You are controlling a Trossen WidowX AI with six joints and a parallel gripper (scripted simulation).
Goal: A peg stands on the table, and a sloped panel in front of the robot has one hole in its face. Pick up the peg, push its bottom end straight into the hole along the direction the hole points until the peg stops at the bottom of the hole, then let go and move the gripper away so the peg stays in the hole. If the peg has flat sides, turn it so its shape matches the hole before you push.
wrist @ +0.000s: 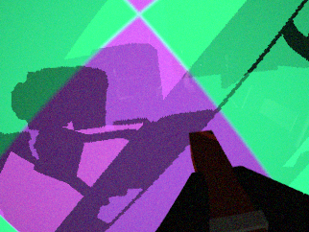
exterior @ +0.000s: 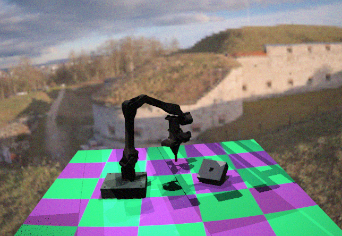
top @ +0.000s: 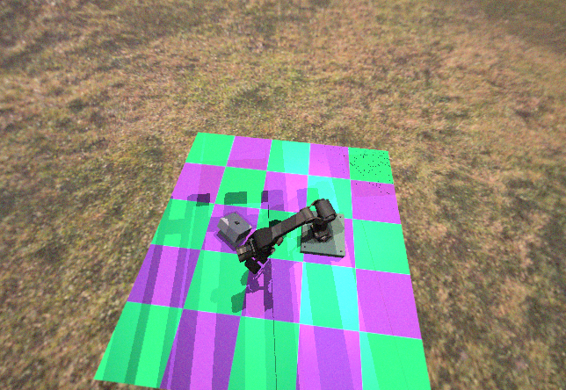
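My gripper tip is now 190 mm short of the grey sloped panel, 130 mm to the left of it and 60 mm above it. Round my gripper tip: red peg (20 mm above).
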